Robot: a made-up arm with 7 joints. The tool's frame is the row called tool. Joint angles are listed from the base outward. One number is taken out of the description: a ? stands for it. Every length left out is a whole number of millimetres.
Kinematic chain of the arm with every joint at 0, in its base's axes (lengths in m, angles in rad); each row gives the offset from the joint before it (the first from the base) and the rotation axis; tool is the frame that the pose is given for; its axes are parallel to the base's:
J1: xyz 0 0.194 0 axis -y
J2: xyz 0 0 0 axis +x
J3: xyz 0 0 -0.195 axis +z
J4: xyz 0 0 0 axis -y
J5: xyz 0 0 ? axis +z
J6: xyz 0 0 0 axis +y
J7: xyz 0 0 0 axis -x
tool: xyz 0 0 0
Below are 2 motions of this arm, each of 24 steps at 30 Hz.
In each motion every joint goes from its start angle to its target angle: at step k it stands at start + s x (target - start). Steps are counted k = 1, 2, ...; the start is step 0. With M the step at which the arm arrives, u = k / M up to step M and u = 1 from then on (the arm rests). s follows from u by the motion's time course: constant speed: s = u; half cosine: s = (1 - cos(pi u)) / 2; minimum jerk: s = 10 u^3 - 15 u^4 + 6 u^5.
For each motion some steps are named. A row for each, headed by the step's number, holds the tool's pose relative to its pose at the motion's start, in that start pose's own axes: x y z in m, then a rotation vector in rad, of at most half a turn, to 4 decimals.
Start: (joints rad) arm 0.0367 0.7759 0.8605 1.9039 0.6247 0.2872 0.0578
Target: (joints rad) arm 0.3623 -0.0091 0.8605 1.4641 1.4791 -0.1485 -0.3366
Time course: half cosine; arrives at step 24
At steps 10, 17, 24:
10: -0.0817 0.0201 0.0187 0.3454 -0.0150 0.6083
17: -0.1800 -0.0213 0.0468 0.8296 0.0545 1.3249
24: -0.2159 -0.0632 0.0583 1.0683 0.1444 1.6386

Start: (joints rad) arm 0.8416 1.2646 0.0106 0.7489 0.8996 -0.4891 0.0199
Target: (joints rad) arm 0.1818 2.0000 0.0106 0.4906 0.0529 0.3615 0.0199
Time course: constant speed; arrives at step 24
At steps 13, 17, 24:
13: 0.0670 0.0862 -0.0215 -0.0827 0.5264 -0.9975
17: 0.0980 0.0927 -0.0376 -0.0292 0.6368 -1.3137
24: 0.1537 0.0767 -0.0720 0.1672 0.7225 -1.8559

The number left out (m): -0.276
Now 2 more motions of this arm.
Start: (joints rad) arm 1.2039 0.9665 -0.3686 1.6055 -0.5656 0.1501 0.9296
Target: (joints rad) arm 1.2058 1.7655 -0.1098 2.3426 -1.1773 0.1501 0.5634
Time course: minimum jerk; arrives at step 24
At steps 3, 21, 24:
3: -0.0002 0.0016 0.0037 0.0161 0.0141 -0.0157
21: 0.0972 0.0078 0.1705 0.8553 0.6254 -1.2719
24: 0.0996 0.0062 0.1718 0.8661 0.6293 -1.2977

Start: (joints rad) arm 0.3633 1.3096 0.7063 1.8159 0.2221 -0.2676 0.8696
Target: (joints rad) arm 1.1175 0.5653 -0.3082 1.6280 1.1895 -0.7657 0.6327
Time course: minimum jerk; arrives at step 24
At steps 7, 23, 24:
7: -0.0176 -0.0254 -0.0099 0.1180 -0.1957 0.1625
23: 0.0540 -0.0894 -0.1843 0.8180 -1.3987 1.0368
24: 0.0542 -0.0894 -0.1845 0.8183 -1.3996 1.0376

